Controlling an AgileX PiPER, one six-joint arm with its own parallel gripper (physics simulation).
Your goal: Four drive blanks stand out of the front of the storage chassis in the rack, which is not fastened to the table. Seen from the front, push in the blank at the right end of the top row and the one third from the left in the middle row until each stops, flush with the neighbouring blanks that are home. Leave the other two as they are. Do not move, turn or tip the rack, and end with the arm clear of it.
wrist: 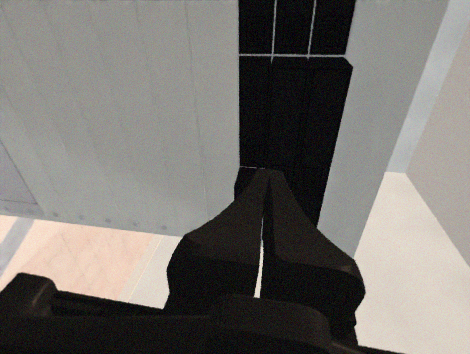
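In the wrist view, black drive blanks (pixel 295 110) fill a dark strip in the grey chassis front, divided by thin light lines. Upper blanks (pixel 292 27) show above a light horizontal line. A dark block (pixel 243 181) shows at the strip's left edge, beside my fingertips, and looks like a blank standing out. My gripper (pixel 267 185) is shut with its tips together and nothing between them. The tips overlap the lower part of the strip and hide what lies behind them; I cannot tell whether they touch a blank. Row positions and depths of the dark blanks are hard to tell.
A wide grey panel (pixel 115 100) with faint vertical seams lies left of the strip, with small round marks along its lower edge. A grey side strip (pixel 370 120) lies to the right. A pinkish tiled surface (pixel 90 260) shows at lower left and a pale surface (pixel 410 280) at lower right.
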